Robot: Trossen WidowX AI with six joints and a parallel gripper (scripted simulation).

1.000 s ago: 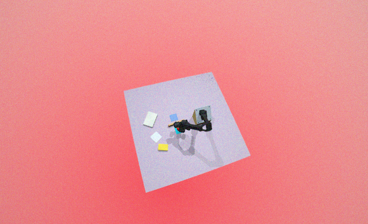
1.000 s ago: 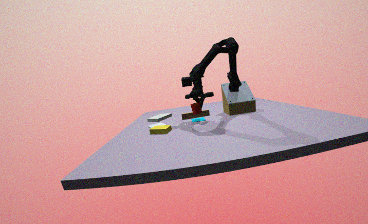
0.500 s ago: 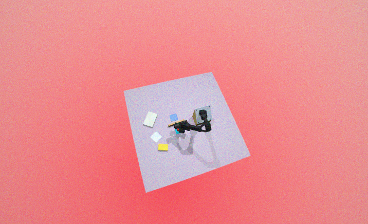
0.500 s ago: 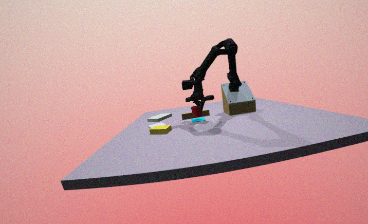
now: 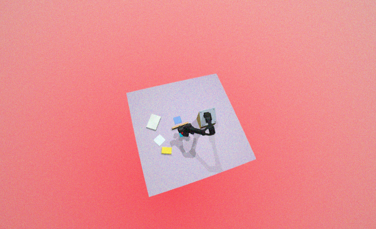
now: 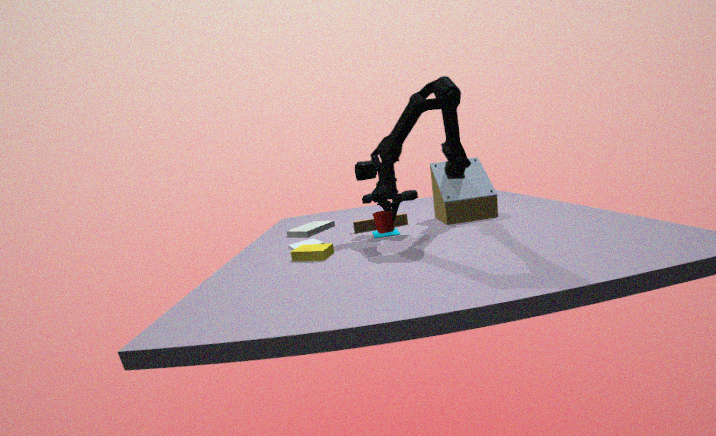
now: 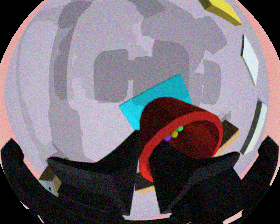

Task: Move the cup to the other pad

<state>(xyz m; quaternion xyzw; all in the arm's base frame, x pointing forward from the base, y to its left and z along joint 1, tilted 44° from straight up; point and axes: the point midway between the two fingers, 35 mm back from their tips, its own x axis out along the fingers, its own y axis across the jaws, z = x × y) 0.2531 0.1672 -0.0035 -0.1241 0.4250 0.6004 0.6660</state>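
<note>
Right now my gripper tip is 30 mm short of the red cup and 20 mm to the left of it. The rest, counted from my gripper tip: cyan pad (50 mm below, 30 mm ahead, 10 mm to the right); then yellow block (260 mm ahead, 160 mm to the left, 30 mm below); then light blue pad (190 mm to the right, 60 mm ahead, 50 mm below).
</note>
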